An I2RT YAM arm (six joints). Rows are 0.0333 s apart.
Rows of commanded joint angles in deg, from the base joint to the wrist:
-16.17 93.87 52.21 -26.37 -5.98 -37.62
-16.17 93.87 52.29 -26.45 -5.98 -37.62
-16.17 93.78 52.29 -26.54 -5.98 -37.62
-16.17 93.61 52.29 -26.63 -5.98 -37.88
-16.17 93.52 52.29 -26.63 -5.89 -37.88
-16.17 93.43 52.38 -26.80 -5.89 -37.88
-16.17 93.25 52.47 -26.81 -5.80 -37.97
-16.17 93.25 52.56 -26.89 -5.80 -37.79
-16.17 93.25 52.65 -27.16 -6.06 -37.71
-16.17 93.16 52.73 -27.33 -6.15 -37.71
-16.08 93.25 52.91 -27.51 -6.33 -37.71
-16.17 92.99 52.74 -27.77 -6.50 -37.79
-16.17 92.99 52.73 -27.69 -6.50 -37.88
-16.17 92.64 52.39 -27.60 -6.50 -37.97
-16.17 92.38 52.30 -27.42 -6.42 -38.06
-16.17 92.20 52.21 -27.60 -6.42 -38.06
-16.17 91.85 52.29 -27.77 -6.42 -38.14
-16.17 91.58 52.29 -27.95 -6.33 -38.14
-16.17 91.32 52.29 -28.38 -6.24 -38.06
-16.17 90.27 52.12 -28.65 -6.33 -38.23
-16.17 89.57 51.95 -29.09 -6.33 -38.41
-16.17 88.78 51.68 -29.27 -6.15 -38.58
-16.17 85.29 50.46 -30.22 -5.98 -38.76
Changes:
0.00 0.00 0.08 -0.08 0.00 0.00
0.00 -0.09 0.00 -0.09 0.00 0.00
0.00 -0.17 0.00 -0.09 0.00 -0.26
0.00 -0.09 0.00 0.00 0.09 0.00
0.00 -0.09 0.09 -0.17 0.00 0.00
0.00 -0.18 0.09 -0.01 0.09 -0.09
0.00 0.00 0.09 -0.08 0.00 0.18
0.00 0.00 0.09 -0.27 -0.26 0.08
0.00 -0.09 0.08 -0.17 -0.09 0.00
0.09 0.09 0.18 -0.18 -0.18 0.00
-0.09 -0.26 -0.17 -0.26 -0.17 -0.08
0.00 0.00 -0.01 0.08 0.00 -0.09
0.00 -0.35 -0.34 0.09 0.00 -0.09
0.00 -0.26 -0.09 0.18 0.08 -0.09
0.00 -0.18 -0.09 -0.18 0.00 0.00
0.00 -0.35 0.08 -0.17 0.00 -0.08
0.00 -0.27 0.00 -0.18 0.09 0.00
0.00 -0.26 0.00 -0.43 0.09 0.08
0.00 -1.05 -0.17 -0.27 -0.09 -0.17
0.00 -0.70 -0.17 -0.44 0.00 -0.18
0.00 -0.79 -0.27 -0.18 0.18 -0.17
0.00 -3.49 -1.22 -0.95 0.17 -0.18

